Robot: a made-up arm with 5 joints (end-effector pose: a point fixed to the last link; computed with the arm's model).
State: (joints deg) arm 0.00 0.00 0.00 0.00 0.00
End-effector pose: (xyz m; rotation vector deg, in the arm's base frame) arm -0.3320 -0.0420 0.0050 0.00 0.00 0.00
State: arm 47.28 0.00 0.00 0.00 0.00
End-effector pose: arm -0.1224 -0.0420 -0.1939 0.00 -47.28 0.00
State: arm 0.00 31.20 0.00 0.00 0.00
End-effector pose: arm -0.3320 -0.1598 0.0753 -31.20 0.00 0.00
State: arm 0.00 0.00 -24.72 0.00 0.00
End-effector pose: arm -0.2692 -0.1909 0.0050 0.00 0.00 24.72
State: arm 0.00 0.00 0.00 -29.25 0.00
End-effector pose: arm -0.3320 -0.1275 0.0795 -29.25 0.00 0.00
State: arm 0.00 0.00 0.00 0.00 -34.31
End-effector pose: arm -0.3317 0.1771 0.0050 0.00 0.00 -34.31
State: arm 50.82 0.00 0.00 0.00 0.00
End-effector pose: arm -0.1012 -0.0420 -0.2008 0.00 -50.82 0.00
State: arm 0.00 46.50 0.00 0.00 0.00
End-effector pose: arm -0.3320 -0.1996 0.1303 -46.50 0.00 0.00
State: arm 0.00 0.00 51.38 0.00 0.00
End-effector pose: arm -0.2465 0.2738 0.0050 0.00 0.00 -51.38
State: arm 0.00 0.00 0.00 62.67 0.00
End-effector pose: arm -0.3320 0.1906 0.0249 62.67 0.00 0.00
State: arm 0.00 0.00 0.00 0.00 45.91
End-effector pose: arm -0.1457 -0.2639 0.0050 0.00 0.00 45.91
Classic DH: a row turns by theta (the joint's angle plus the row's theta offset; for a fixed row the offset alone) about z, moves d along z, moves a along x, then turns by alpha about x. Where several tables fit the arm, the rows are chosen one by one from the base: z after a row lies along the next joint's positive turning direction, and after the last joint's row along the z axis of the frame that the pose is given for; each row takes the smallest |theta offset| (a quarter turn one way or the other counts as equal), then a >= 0, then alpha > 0; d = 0 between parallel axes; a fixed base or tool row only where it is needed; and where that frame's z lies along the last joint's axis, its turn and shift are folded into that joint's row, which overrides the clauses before.
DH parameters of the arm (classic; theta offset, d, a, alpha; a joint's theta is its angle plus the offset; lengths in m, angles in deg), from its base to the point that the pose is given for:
base (fixed): 0 0.145 0 90
joint 1: 90 -0.025 0.106 -90
joint 2: 90 -0.039 0.002 -90
joint 3: 0 0.045 0.031 -90
joint 4: 0 -0.016 0.009 -90
joint 5: -72.93 0 -0.3714 0
tool (fixed): -17.07 -0.201 0 0

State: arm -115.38 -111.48 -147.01 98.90 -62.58
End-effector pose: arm -0.3183 -0.1021 0.1092 141.24 63.37 34.20
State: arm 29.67 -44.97 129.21 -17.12 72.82
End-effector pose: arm -0.3039 0.2952 0.1924 53.60 12.06 -32.75
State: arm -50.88 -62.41 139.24 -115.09 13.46
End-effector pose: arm 0.5006 -0.0261 0.2369 5.41 -165.39 -5.58
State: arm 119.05 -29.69 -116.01 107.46 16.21
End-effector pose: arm 0.2507 -0.2508 0.2035 -42.76 20.90 118.01
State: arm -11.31 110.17 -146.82 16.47 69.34
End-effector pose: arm 0.2169 -0.3624 0.1407 -58.79 -132.32 -70.46
